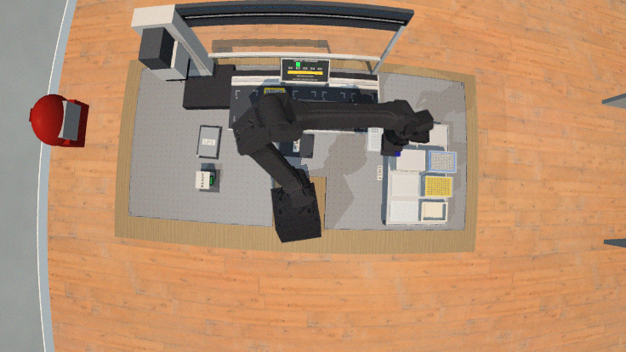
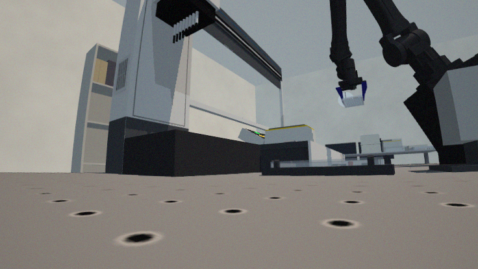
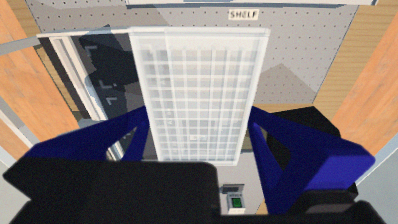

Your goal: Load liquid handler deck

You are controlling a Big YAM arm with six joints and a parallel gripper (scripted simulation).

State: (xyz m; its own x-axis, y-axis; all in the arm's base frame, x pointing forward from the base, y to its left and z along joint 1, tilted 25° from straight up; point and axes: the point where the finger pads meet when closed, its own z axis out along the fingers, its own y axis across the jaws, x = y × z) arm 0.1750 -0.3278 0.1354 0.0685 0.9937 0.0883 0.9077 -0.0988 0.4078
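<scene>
Right now my hand is 10 mm above the sample plate. The rest, counted from my hand: white sealed block 60 mm behind, 150 mm to the right, 170 mm below; clear tip rack cover 160 mm behind, 140 mm to the right, 220 mm below; shelf label 100 mm behind, 50 mm to the right, 290 mm below.
</scene>
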